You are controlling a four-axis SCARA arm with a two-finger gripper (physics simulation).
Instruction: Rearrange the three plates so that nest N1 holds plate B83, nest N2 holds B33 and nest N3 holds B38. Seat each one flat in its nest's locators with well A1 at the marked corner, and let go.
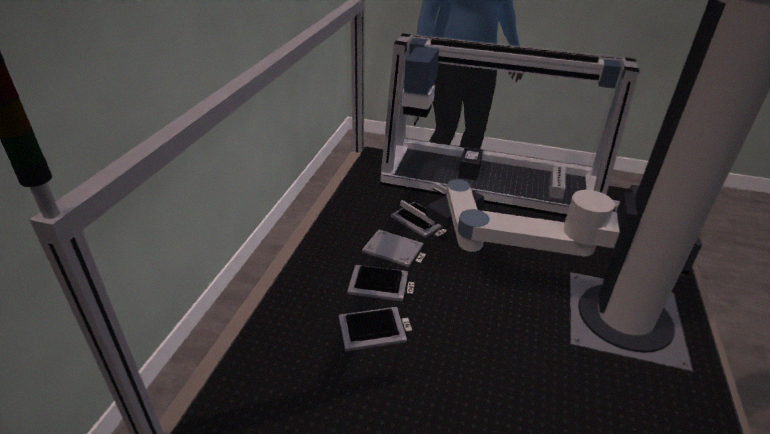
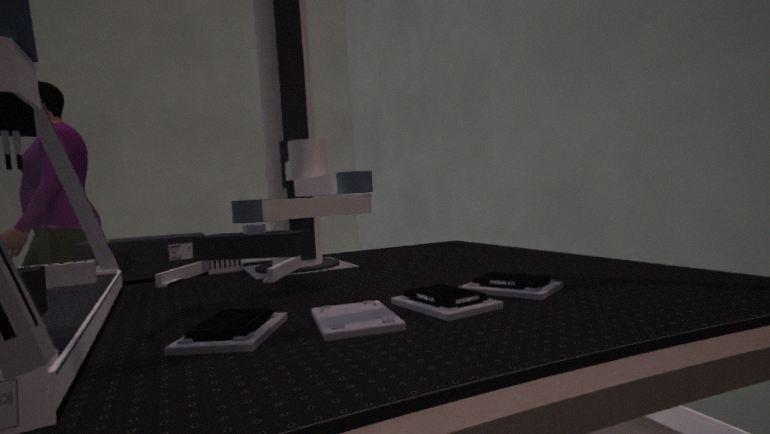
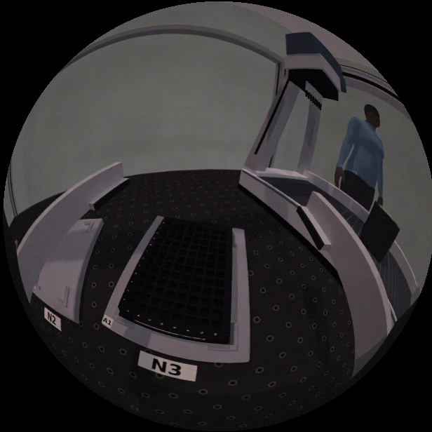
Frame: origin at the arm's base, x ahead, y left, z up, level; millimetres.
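Where they show: gripper, fingertip midpoint: point(image 1: 418, 193) point(image 2: 214, 278); arm's base at its link origin: point(image 1: 623, 319) point(image 2: 298, 270).
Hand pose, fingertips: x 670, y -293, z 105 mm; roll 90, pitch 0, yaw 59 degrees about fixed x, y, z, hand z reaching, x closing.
Observation:
Each offset is from my fingertips to the top centre of the thing.
My gripper point(image 1: 419, 195) point(image 2: 214, 279) point(image 3: 210, 180) is open and empty, its fingers wide apart above nest N3. Nest N3 @(24 mm left, 15 mm back, 75 mm down) point(image 1: 428, 233) point(image 2: 215, 348) point(image 3: 241, 280) bears a black plate @(24 mm left, 15 mm back, 66 mm down) point(image 1: 417, 221) point(image 2: 229, 323) point(image 3: 185, 270). Nest N2 @(204 mm left, 32 mm ahead, 76 mm down) point(image 1: 392, 248) point(image 2: 356, 314) point(image 3: 65, 260) holds no plate. Nest OUT @(374 mm left, 30 mm ahead, 77 mm down) point(image 1: 377, 294) point(image 2: 452, 314) bears another black plate @(374 mm left, 30 mm ahead, 66 mm down) point(image 1: 380, 280) point(image 2: 444, 294). Nest N1 @(551 mm left, 4 mm back, 75 mm down) point(image 1: 377, 342) point(image 2: 528, 293) bears the third plate @(551 mm left, 4 mm back, 66 mm down) point(image 1: 372, 325) point(image 2: 509, 280). The plates look flat. Their names and A1 wells cannot be read.
A gantry machine point(image 1: 517, 202) point(image 3: 270, 186) stands beside nest N3, close to one finger. The arm's column point(image 1: 684, 177) point(image 2: 266, 118) rises from the table. A rail fence point(image 1: 204, 102) runs along one side. A person point(image 1: 466, 26) point(image 3: 367, 150) stands behind the machine.

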